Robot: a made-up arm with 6 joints.
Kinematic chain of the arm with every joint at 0, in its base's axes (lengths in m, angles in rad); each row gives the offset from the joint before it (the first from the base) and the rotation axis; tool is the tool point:
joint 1: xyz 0 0 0.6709 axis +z
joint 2: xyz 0.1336 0 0 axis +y
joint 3: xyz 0 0 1.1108 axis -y
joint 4: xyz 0 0 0.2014 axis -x
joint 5: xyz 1.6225 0 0 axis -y
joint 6: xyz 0.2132 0 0 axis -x
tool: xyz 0 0 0
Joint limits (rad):
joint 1: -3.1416..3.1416
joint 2: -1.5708..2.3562
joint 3: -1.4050..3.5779
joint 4: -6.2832..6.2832
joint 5: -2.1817..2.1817
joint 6: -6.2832..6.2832
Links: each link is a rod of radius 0.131 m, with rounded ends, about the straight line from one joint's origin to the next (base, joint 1, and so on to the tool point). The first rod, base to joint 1, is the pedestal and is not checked.
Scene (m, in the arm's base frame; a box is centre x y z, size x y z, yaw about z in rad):
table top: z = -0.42
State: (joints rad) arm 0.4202 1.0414 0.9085 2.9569 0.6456 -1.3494
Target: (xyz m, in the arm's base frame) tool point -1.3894 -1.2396 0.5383
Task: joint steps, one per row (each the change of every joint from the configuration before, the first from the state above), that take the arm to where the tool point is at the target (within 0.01 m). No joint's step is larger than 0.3 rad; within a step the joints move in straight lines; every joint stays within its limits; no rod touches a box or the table.
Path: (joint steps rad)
1: 0.0397 -0.1948 0.2883 -0.0007 -0.0228 0.0000
2: 0.0398 -0.1947 0.2883 -0.0006 -0.0229 0.0000
3: 0.0397 -0.1948 0.2883 -0.0007 -0.0228 0.0000
4: 0.0398 -0.1948 0.2883 -0.0006 -0.0228 0.0000
5: 0.0397 -0.1947 0.2882 -0.0007 -0.0229 0.0000
6: 0.0397 -0.1948 0.2883 -0.0006 -0.0228 0.0000
7: 0.0398 -0.1947 0.2883 -0.0007 -0.0228 0.0000
8: 0.0397 -0.1948 0.2883 -0.0006 -0.0228 0.0000

